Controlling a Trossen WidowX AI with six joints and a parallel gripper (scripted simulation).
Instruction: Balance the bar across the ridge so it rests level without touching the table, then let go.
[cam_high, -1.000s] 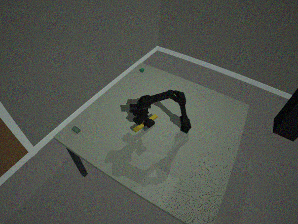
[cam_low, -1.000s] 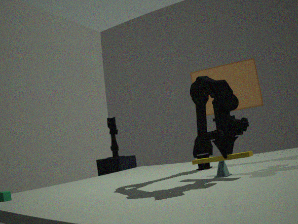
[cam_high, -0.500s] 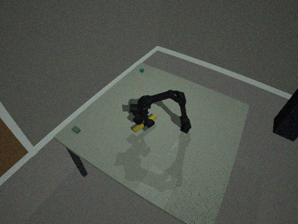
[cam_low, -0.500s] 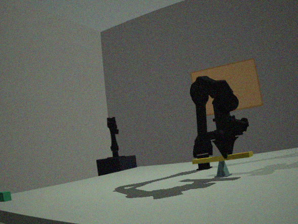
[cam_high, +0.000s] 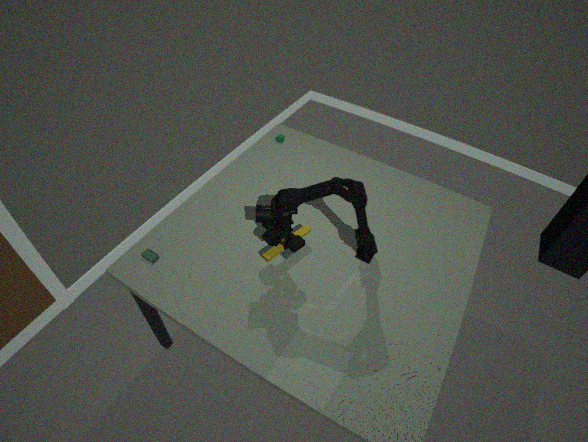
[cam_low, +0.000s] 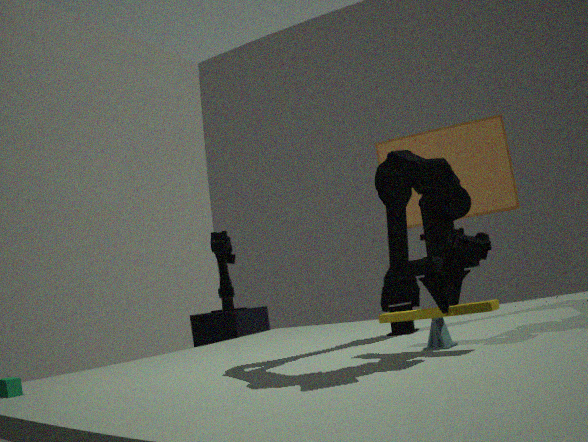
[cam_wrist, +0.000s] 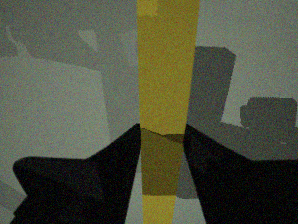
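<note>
Now: gripper tip 3 cm to the left of the yellow bar and 1 cm past it. From my gripper tip the other things lie so: grey-green block (45 cm ahead, 30 cm to the left, 6 cm below); then green cube (70 cm to the right, 45 cm ahead, 5 cm below).
</note>
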